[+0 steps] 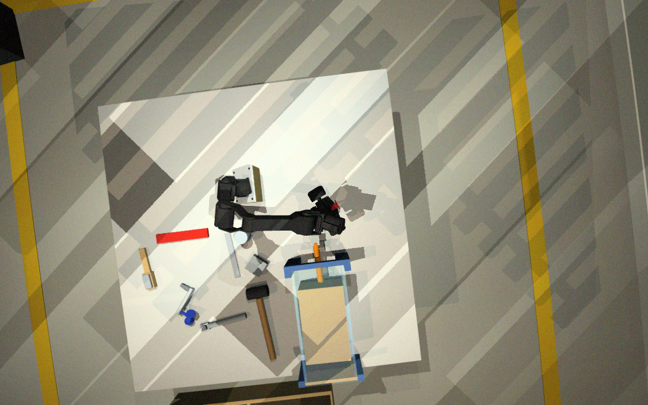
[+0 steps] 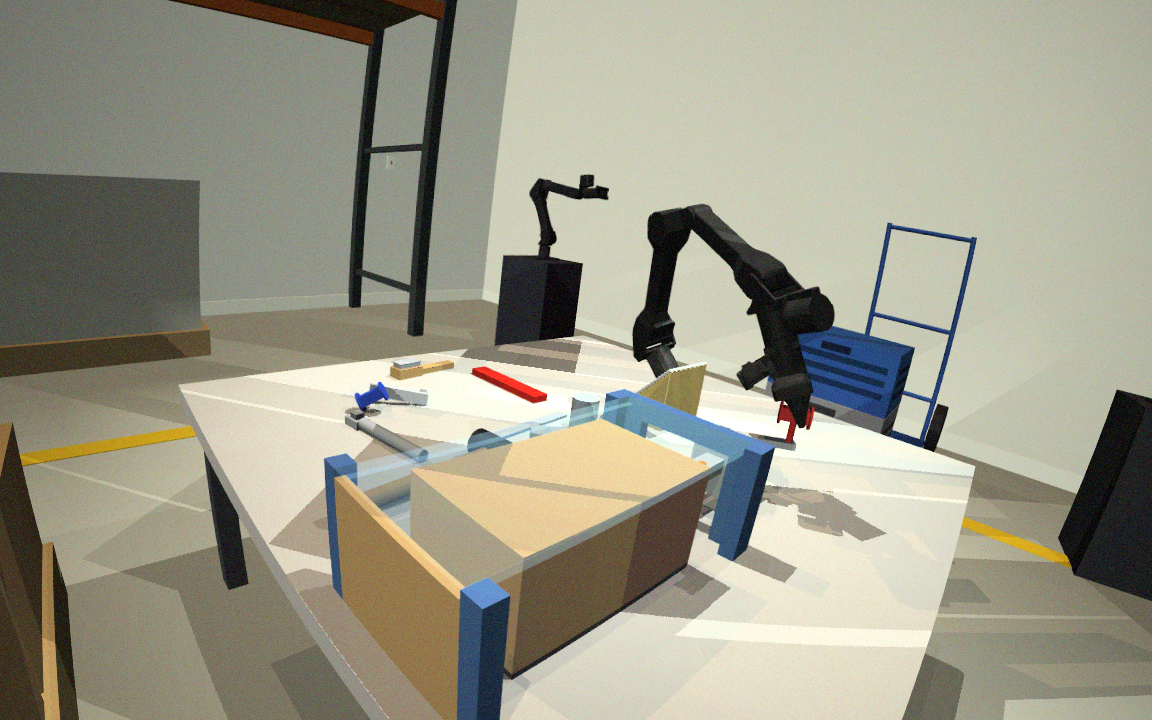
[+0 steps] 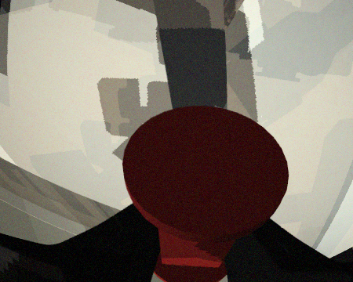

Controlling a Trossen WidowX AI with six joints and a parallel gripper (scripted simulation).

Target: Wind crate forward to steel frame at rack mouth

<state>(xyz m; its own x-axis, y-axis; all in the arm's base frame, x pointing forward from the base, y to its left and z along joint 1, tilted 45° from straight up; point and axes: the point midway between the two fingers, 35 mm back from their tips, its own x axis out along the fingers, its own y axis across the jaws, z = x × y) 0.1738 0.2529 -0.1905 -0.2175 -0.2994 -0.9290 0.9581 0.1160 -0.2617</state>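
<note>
Right now my gripper tip is 50 mm to the left of the red-knobbed winch handle, 30 mm above it and 20 mm short of it. Also, from my gripper tip: grey block (390 mm to the right, 170 mm ahead, 120 mm below); then winch (110 mm to the right, 100 mm below, 30 mm ahead); then red knob (10 mm to the right).
</note>
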